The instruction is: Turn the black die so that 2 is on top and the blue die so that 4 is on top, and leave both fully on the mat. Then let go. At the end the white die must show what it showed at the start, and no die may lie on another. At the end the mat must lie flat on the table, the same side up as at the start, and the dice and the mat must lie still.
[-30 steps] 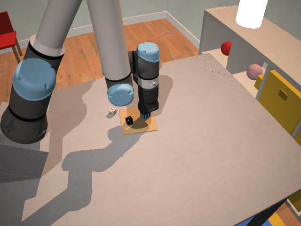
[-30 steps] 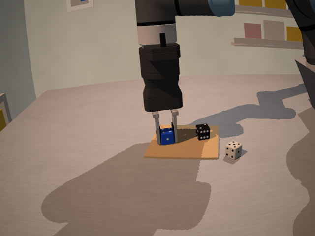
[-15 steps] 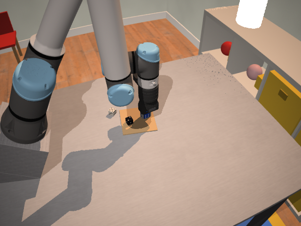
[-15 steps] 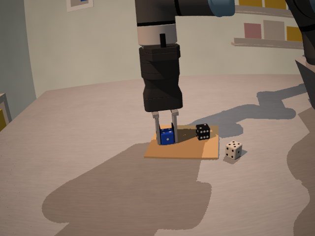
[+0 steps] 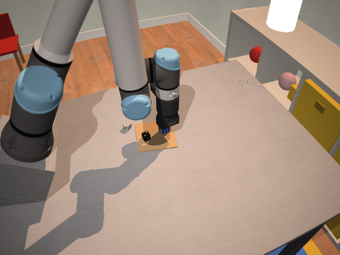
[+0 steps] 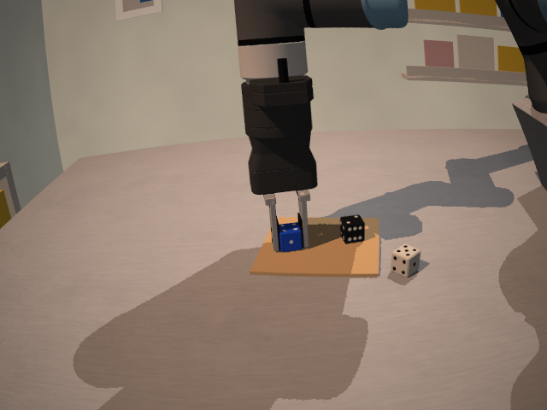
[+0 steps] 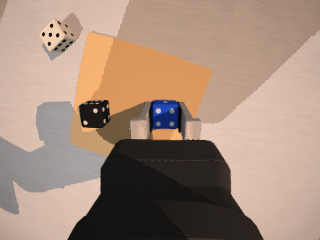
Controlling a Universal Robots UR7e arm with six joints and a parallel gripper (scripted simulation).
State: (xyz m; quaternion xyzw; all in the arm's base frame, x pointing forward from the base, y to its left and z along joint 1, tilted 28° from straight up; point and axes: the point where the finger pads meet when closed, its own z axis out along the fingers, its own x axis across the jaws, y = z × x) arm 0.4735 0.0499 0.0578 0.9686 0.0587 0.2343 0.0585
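My gripper is now 1 cm above the blue die. Also, from my hand: white die (12 cm behind, 7 cm to the left, 1 cm below); black die (8 cm behind, 1 cm to the right, 1 cm below); orange mat (4 cm behind, 2 cm below).
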